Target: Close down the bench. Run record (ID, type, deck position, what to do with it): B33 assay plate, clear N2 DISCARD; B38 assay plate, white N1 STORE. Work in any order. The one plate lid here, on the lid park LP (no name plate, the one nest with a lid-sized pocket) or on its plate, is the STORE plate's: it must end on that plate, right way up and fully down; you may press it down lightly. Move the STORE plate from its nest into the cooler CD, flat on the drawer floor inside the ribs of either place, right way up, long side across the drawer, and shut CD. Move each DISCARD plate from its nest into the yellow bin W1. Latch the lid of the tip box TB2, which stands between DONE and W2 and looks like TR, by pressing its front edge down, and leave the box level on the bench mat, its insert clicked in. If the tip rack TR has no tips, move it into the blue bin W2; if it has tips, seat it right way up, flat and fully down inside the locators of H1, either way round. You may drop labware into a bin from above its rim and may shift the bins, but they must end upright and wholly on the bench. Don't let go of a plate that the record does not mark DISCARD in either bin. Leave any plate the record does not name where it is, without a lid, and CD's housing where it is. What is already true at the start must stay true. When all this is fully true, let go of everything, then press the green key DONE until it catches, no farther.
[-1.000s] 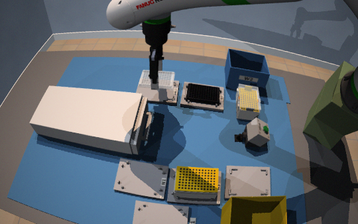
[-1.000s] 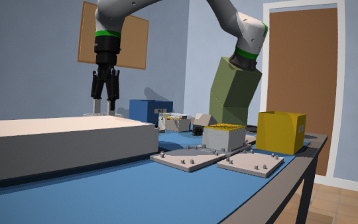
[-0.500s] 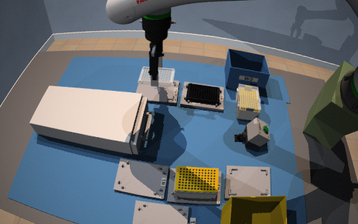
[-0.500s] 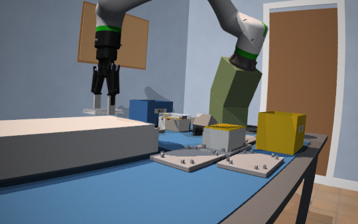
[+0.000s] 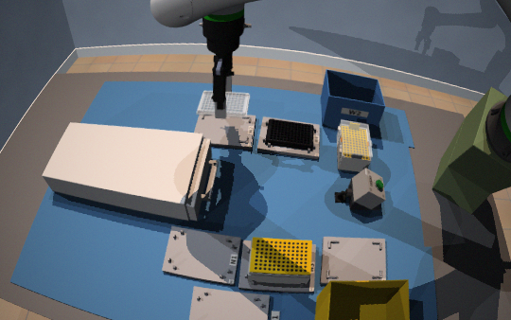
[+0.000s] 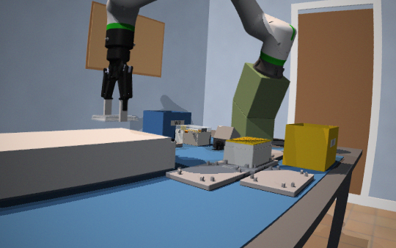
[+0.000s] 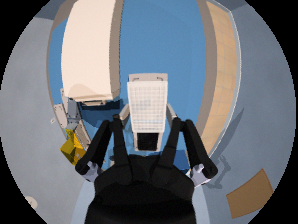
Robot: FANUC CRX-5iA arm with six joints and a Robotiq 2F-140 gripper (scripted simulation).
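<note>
The tip rack TR is 40 cm to the left of my hand, 14 cm behind it and 7 cm below it. From my hand the other things lie so: cooler drawer 18 cm to the left, 17 cm ahead, 10 cm below; clear plate 2 cm below; black plate 18 cm behind, 10 cm below, 2 cm to the left.
</note>
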